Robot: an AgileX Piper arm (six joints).
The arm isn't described. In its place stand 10 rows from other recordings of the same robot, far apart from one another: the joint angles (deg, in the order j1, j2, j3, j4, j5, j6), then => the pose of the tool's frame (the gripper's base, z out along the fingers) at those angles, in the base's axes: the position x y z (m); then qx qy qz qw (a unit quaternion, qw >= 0).
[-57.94, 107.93, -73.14, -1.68, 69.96, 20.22] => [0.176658 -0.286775 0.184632 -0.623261 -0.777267 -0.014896 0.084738]
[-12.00, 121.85, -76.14, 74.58, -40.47, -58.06] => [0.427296 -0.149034 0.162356 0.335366 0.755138 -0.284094 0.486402]
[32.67, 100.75, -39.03, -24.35, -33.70, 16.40] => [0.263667 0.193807 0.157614 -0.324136 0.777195 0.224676 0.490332]
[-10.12, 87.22, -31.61, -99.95, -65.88, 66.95] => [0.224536 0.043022 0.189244 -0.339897 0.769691 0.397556 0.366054]
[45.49, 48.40, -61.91, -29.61, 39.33, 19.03] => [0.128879 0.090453 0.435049 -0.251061 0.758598 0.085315 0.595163]
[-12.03, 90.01, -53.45, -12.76, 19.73, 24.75] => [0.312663 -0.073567 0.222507 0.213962 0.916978 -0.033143 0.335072]
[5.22, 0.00, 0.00, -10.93, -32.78, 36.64] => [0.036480 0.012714 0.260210 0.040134 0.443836 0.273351 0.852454]
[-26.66, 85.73, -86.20, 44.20, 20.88, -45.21] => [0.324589 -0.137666 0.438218 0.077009 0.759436 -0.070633 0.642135]
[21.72, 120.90, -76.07, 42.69, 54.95, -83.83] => [0.343480 0.191198 0.126224 -0.607135 0.739162 0.267623 0.115781]
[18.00, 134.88, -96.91, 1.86, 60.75, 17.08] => [0.420588 0.139367 0.087056 -0.000363 -0.999376 -0.003460 0.035162]
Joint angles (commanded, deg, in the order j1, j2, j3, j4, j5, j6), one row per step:
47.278, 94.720, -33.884, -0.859, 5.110, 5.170
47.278, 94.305, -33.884, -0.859, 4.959, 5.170
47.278, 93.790, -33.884, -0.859, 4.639, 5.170
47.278, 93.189, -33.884, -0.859, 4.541, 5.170
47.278, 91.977, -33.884, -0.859, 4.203, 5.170
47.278, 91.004, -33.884, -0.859, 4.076, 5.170
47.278, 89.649, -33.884, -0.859, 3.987, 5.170
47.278, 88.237, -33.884, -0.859, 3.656, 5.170
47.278, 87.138, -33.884, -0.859, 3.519, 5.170
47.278, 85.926, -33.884, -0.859, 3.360, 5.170
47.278, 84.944, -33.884, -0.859, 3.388, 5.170
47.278, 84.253, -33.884, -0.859, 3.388, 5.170
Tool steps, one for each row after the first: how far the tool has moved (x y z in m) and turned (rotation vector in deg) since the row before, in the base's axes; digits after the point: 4 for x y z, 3 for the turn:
0.0001, 0.0001, 0.0020, 0.417, -0.383, 0.001
0.0003, 0.0003, 0.0026, 0.616, -0.564, 0.003
0.0000, 0.0000, 0.0029, 0.514, -0.473, 0.001
0.0001, 0.0001, 0.0059, 1.141, -1.049, 0.003
-0.0001, -0.0001, 0.0046, 0.809, -0.745, 0.001
-0.0003, -0.0003, 0.0064, 1.062, -0.979, 0.001
-0.0002, -0.0003, 0.0068, 1.283, -1.180, 0.003
-0.0004, -0.0004, 0.0052, 0.909, -0.837, 0.001
-0.0005, -0.0005, 0.0057, 1.008, -0.929, 0.002
-0.0006, -0.0006, 0.0045, 0.701, -0.647, 0.000
-0.0004, -0.0005, 0.0032, 0.508, -0.469, 0.000

